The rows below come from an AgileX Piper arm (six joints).
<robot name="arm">
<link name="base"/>
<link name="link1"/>
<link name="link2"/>
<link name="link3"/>
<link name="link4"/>
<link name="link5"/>
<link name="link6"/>
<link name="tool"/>
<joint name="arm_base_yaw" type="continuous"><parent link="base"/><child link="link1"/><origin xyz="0.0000 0.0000 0.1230"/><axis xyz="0 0 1"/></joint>
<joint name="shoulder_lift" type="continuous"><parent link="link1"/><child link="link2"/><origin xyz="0.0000 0.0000 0.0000"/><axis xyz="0 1 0"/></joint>
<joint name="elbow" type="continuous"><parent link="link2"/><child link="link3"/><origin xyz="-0.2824 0.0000 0.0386"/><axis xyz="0 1 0"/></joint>
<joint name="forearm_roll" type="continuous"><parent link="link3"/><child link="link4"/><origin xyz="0.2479 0.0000 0.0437"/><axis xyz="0.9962 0 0.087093"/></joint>
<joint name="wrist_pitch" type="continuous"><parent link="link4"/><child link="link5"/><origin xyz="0.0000 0.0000 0.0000"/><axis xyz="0 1 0"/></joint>
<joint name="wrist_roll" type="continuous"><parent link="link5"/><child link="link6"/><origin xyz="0.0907 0.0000 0.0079"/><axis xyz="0.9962 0 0.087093"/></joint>
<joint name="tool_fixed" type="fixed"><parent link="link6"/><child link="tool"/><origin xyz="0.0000 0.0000 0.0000" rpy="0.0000 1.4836 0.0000"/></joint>
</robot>
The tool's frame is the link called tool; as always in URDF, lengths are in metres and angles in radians. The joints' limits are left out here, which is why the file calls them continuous.
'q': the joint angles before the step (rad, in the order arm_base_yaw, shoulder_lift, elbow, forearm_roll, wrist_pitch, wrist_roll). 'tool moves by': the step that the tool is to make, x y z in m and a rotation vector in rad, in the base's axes. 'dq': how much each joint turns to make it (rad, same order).
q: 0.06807, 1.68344, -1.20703, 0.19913, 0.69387, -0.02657
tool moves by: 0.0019, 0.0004, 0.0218, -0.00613, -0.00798, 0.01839
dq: 0.00001, -0.01419, -0.07044, -0.01255, 0.07854, 0.00004
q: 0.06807, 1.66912, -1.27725, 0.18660, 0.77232, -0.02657
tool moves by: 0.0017, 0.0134, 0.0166, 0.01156, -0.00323, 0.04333
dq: 0.03329, 0.00000, -0.06579, 0.00888, 0.06288, -0.00107
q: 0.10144, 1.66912, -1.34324, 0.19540, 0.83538, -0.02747
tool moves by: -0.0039, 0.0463, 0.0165, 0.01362, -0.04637, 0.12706
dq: 0.12698, -0.00008, -0.05690, 0.00523, 0.00912, 0.00065
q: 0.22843, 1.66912, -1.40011, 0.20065, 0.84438, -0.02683
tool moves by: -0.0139, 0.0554, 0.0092, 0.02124, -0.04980, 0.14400
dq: 0.15610, 0.00298, -0.02953, 0.00230, -0.02894, 0.00721
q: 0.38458, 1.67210, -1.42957, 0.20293, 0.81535, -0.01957
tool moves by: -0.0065, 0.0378, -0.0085, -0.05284, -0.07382, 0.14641
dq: 0.10860, 0.03357, -0.00351, -0.04732, -0.06891, -0.05226
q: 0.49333, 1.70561, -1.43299, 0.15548, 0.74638, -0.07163
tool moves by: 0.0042, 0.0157, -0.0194, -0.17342, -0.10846, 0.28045
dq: 0.03447, 0.05429, 0.00016, -0.02252, -0.03508, -0.30709
